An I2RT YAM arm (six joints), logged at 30 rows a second.
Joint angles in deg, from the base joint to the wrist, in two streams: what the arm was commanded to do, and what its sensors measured. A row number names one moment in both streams.
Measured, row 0:
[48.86, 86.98, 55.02, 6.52, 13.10, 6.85]
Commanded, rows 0 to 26:
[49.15, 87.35, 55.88, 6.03, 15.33, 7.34]
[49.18, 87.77, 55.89, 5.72, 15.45, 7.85]
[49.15, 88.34, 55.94, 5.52, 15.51, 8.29]
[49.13, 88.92, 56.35, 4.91, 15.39, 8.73]
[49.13, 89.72, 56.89, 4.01, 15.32, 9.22]
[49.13, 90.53, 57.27, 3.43, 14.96, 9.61]
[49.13, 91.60, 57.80, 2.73, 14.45, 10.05]
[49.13, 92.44, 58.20, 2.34, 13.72, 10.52]
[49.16, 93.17, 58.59, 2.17, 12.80, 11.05]
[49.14, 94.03, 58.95, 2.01, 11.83, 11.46]
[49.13, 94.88, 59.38, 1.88, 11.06, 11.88]
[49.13, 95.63, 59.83, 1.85, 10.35, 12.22]
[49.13, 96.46, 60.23, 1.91, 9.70, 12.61]
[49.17, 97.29, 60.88, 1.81, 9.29, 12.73]
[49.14, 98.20, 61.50, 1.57, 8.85, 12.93]
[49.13, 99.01, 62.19, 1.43, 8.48, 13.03]
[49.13, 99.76, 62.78, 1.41, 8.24, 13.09]
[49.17, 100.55, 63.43, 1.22, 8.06, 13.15]
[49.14, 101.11, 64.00, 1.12, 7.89, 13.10]
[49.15, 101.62, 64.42, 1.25, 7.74, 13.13]
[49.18, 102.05, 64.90, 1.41, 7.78, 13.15]
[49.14, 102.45, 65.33, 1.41, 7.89, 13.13]
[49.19, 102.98, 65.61, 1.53, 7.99, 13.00]
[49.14, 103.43, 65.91, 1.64, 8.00, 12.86]
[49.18, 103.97, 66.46, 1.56, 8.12, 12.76]
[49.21, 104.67, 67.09, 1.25, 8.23, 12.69]
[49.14, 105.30, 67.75, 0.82, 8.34, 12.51]
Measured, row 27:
[48.86, 103.79, 64.03, 1.15, 8.78, 12.21]
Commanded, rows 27 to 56:
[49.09, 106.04, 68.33, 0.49, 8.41, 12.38]
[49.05, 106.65, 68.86, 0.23, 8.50, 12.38]
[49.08, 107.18, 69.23, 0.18, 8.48, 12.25]
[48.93, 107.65, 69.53, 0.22, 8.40, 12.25]
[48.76, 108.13, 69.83, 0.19, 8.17, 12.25]
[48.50, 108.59, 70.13, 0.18, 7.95, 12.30]
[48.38, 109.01, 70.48, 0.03, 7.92, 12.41]
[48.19, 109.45, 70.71, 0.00, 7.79, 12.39]
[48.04, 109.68, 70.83, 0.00, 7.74, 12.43]
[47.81, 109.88, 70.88, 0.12, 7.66, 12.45]
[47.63, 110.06, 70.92, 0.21, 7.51, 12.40]
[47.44, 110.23, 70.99, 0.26, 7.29, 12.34]
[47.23, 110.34, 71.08, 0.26, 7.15, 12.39]
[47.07, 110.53, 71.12, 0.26, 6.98, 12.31]
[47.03, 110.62, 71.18, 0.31, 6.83, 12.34]
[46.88, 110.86, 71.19, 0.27, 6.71, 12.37]
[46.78, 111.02, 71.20, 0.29, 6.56, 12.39]
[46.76, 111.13, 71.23, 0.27, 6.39, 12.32]
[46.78, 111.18, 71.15, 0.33, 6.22, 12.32]
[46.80, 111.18, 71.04, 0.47, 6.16, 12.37]
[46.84, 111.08, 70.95, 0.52, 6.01, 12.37]
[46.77, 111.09, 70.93, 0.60, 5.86, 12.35]
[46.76, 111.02, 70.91, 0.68, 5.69, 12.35]
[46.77, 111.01, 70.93, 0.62, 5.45, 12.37]
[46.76, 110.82, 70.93, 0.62, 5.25, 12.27]
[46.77, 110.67, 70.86, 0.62, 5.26, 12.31]
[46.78, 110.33, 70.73, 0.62, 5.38, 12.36]
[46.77, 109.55, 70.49, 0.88, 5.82, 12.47]
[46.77, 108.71, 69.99, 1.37, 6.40, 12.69]
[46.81, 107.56, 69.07, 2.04, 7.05, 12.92]
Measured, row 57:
[46.81, 111.26, 68.88, 0.21, 6.26, 12.29]
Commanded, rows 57 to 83:
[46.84, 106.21, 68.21, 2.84, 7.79, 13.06]
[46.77, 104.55, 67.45, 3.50, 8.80, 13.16]
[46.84, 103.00, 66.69, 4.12, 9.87, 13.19]
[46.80, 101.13, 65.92, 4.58, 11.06, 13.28]
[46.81, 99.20, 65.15, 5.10, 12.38, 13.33]
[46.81, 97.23, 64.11, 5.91, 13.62, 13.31]
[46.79, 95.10, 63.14, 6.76, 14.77, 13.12]
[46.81, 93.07, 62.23, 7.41, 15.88, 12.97]
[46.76, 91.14, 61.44, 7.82, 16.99, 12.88]
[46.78, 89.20, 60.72, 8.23, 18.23, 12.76]
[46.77, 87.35, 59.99, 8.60, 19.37, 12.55]
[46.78, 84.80, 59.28, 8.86, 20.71, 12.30]
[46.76, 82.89, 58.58, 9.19, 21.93, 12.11]
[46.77, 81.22, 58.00, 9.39, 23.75, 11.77]
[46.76, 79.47, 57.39, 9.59, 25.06, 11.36]
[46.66, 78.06, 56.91, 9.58, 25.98, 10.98]
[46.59, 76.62, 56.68, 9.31, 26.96, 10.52]
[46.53, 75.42, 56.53, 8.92, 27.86, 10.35]
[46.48, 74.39, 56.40, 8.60, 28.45, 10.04]
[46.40, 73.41, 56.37, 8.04, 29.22, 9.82]
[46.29, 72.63, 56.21, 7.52, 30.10, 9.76]
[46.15, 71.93, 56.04, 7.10, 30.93, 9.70]
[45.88, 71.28, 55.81, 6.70, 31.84, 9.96]
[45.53, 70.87, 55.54, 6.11, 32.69, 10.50]
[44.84, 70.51, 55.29, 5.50, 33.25, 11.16]
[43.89, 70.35, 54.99, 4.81, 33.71, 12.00]
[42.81, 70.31, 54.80, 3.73, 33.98, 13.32]
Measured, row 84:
[45.63, 71.85, 55.72, 5.96, 29.06, 10.96]
